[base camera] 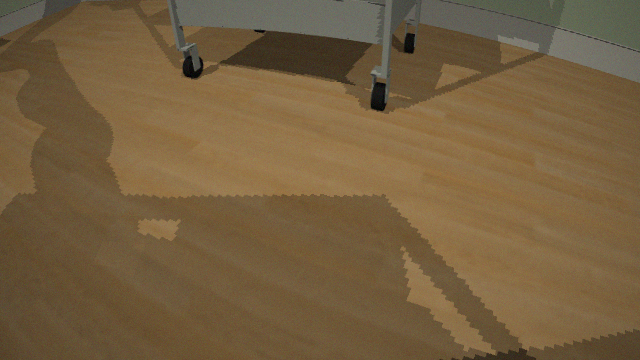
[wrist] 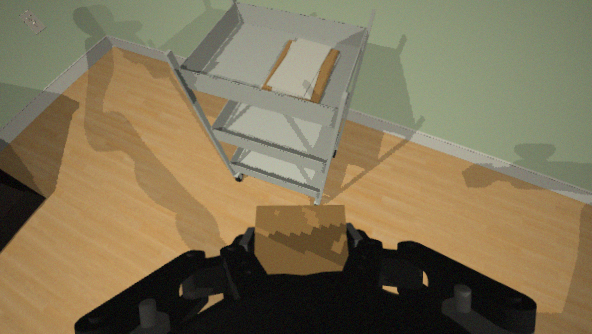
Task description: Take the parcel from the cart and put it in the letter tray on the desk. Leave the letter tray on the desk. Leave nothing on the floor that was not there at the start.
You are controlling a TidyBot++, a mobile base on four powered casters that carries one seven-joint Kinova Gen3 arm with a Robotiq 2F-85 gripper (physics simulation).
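Frame: origin at the arm's base, x left, y ahead, z down, level; millimetres.
Seen in the pictures: gripper, fingertip midpoint: [wrist: 300, 238].
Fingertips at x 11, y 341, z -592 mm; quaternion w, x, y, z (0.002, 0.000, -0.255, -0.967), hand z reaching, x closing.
Observation:
Offsets run from my fingertips to a thing's top centre. Level surfaces: height alone.
A brown box-shaped parcel @(dx +0, dy -8, dz -24 mm) [wrist: 301, 239] is between the fingertips in the wrist view. My gripper [wrist: 300, 238] is shut on it and holds it up in front of the cart, apart from the cart. The grey three-tier cart [wrist: 270, 100] [base camera: 280, 20] stands by the green wall; in the base camera view its lower part and casters show. The letter tray and its desk cannot be made out in these views.
A brown and white item @(dx -32, dy +543, dz +310 mm) [wrist: 300, 69] lies on the cart's top tier. The green wall [wrist: 480, 70] with a pale skirting runs behind the cart. A dark object [wrist: 17, 210] stands at the left edge of the wrist view. Shadows fall across the wooden floor @(dz +988 mm) [base camera: 280, 150].

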